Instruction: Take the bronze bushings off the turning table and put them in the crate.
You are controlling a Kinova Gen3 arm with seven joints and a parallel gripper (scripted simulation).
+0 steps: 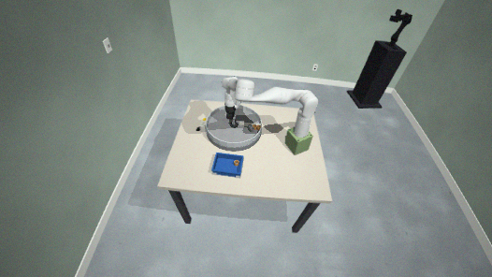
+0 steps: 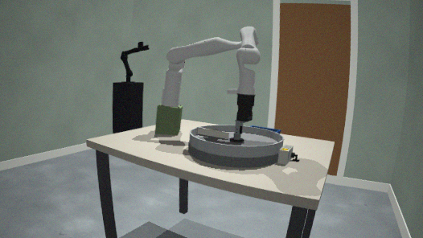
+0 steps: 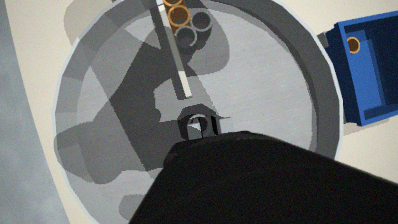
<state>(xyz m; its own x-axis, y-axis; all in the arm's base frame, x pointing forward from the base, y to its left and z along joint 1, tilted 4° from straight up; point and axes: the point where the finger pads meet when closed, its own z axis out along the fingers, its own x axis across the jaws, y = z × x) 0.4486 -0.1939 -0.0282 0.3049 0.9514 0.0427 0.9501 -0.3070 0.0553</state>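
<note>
Now: the grey turning table 50 mm below my hand and 10 mm to the right of it. The rest, counted from my hand: blue crate 340 mm to the left, 80 mm below, 60 mm ahead.
</note>
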